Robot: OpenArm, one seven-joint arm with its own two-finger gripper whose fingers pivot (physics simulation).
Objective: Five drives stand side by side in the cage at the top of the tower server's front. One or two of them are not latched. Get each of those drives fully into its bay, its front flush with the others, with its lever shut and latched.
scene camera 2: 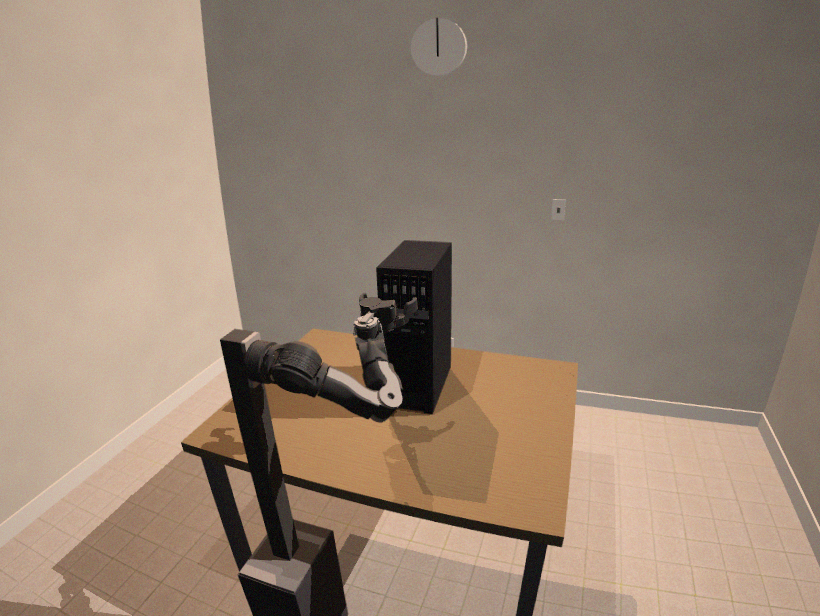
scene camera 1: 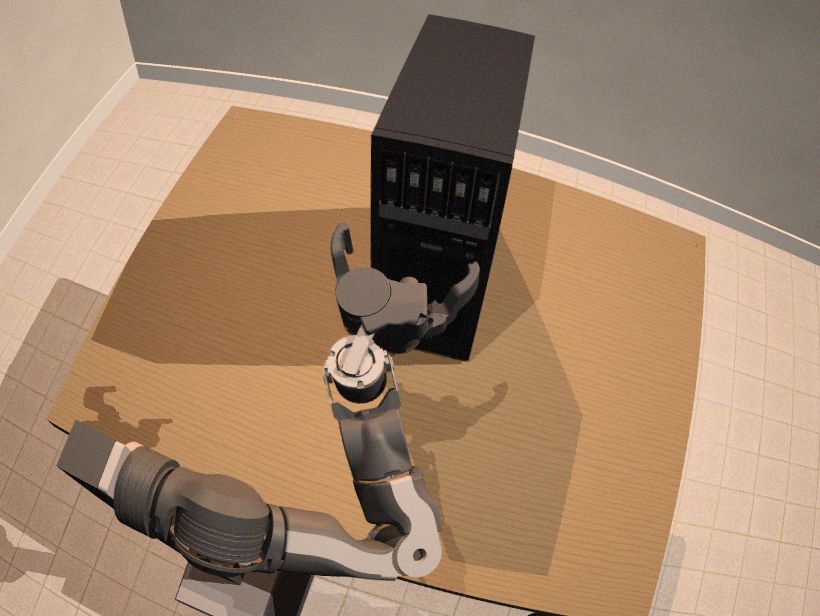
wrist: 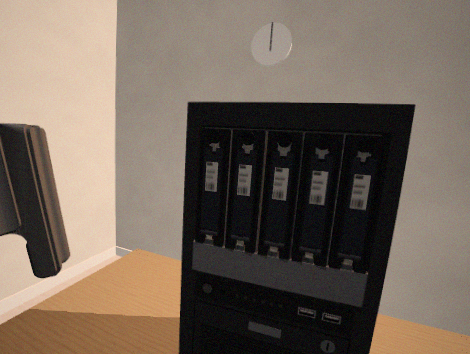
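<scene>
The black tower server (scene camera 1: 457, 86) (scene camera 2: 442, 318) (wrist: 300, 116) stands upright on the table. Its drives stand side by side in the top cage, each with a white label. In the wrist view, the leftmost drive (wrist: 210, 215), the middle drive (wrist: 276, 222) and the rightmost drive (wrist: 354, 230) show levers lying upright against their fronts, as do the others. Their fronts look about flush; a small offset or the latch state cannot be told. My gripper (scene camera 1: 409, 257) (scene camera 2: 389, 299) is wide open and empty, in front of the tower and below the drives. One finger shows at the wrist view's left edge.
A grey strip (wrist: 277, 276) runs below the drives, with ports and a round lock lower down. The wooden table (scene camera 1: 616, 278) (scene camera 2: 530, 411) extends to both sides of the tower. The wall with a round clock (scene camera 2: 438, 46) (wrist: 271, 43) is behind it.
</scene>
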